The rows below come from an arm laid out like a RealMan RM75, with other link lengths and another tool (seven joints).
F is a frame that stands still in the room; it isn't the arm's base.
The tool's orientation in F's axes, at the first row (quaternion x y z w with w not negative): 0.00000, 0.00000, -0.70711, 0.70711
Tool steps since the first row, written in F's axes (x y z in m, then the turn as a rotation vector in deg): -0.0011, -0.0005, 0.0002, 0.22, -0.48, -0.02; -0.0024, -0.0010, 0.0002, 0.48, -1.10, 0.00; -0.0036, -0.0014, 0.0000, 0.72, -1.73, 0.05; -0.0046, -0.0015, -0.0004, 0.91, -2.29, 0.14; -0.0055, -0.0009, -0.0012, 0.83, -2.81, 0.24; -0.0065, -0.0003, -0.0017, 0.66, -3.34, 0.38; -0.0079, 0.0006, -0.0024, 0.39, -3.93, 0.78; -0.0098, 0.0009, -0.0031, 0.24, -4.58, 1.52; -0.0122, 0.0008, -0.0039, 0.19, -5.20, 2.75; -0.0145, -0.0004, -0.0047, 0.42, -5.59, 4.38; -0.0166, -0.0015, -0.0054, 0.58, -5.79, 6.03; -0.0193, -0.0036, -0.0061, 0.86, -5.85, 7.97
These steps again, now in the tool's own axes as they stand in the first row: 0.0005, -0.0011, 0.0002, 0.48, 0.22, -0.02; 0.0010, -0.0024, 0.0002, 1.10, 0.48, 0.00; 0.0014, -0.0036, 0.0000, 1.73, 0.72, 0.05; 0.0015, -0.0046, -0.0004, 2.29, 0.91, 0.14; 0.0009, -0.0055, -0.0012, 2.81, 0.83, 0.24; 0.0003, -0.0065, -0.0017, 3.34, 0.66, 0.38; -0.0006, -0.0079, -0.0024, 3.93, 0.39, 0.78; -0.0009, -0.0098, -0.0031, 4.58, 0.24, 1.52; -0.0008, -0.0122, -0.0039, 5.20, 0.19, 2.75; 0.0004, -0.0145, -0.0047, 5.59, 0.42, 4.38; 0.0015, -0.0166, -0.0054, 5.79, 0.58, 6.03; 0.0036, -0.0193, -0.0061, 5.85, 0.86, 7.97
